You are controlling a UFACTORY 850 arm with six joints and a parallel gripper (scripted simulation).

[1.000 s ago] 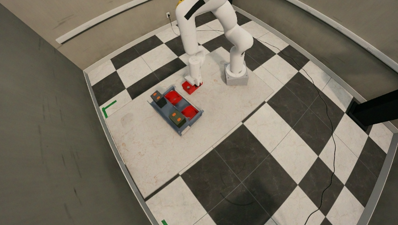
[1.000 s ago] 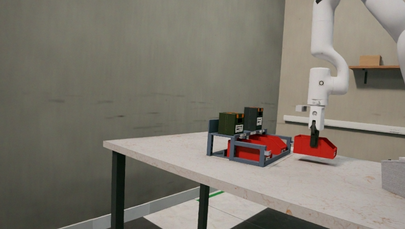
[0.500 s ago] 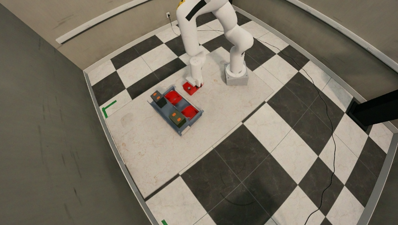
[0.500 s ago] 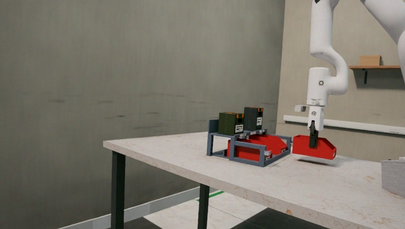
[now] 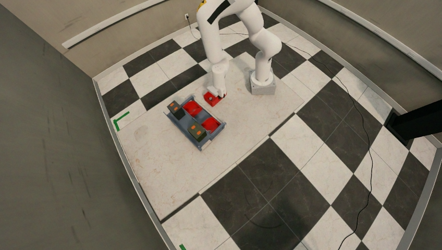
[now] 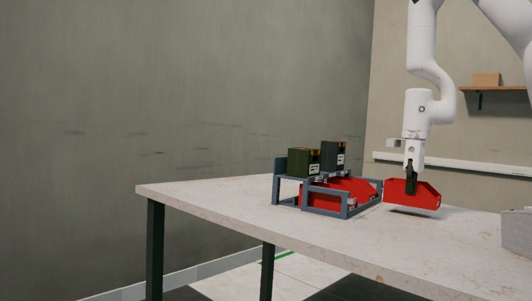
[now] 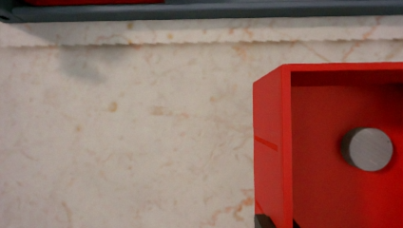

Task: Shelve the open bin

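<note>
My hand is 50 mm to the left of the red open bin, 20 mm above it and 10 mm short of it. The rest, counted from my hand: grey-blue shelf (260 mm ahead, 40 mm to the left, 30 mm below); large grey disc (80 mm to the right, 50 mm below, 40 mm behind); dark grey box (340 mm ahead, 70 mm to the right, 60 mm above).
</note>
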